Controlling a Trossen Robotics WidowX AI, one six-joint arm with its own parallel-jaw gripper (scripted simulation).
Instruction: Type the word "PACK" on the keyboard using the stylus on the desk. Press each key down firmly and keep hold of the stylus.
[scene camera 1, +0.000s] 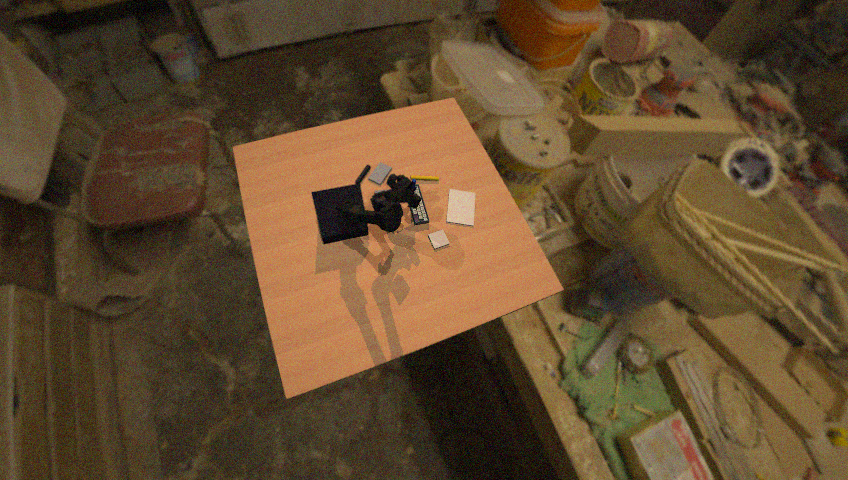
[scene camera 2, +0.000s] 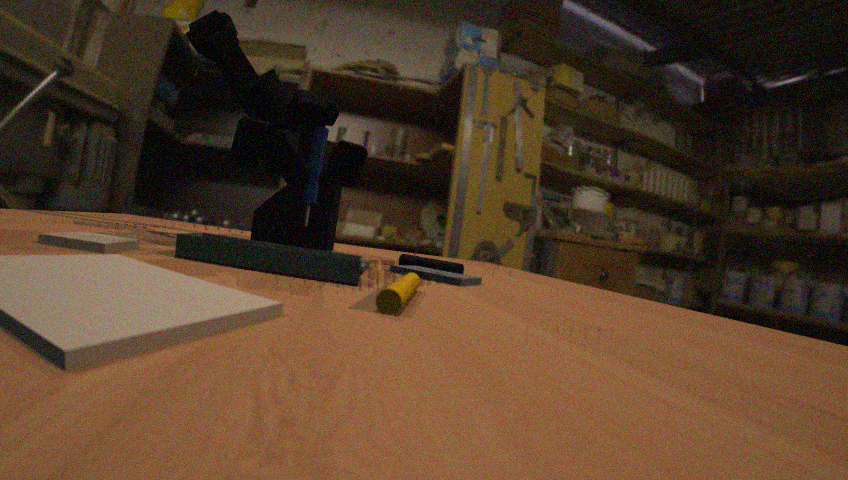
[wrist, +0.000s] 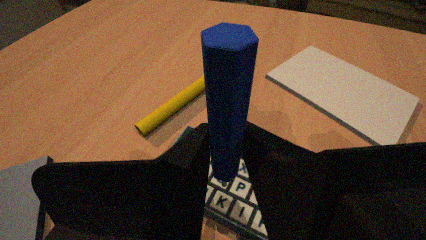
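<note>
A blue stylus (scene camera 2: 320, 136) is visible, and the wrist view has the stylus (wrist: 229, 51) too. Likewise a yellow cylinder (scene camera 2: 389, 301), with the cylinder (wrist: 149, 123) in the wrist view as well. A grey slab (scene camera 2: 445, 277) is in sight. Both scene camera 2 and the wrist view show my gripper: my gripper (scene camera 2: 316, 177), my gripper (wrist: 224, 129).
</note>
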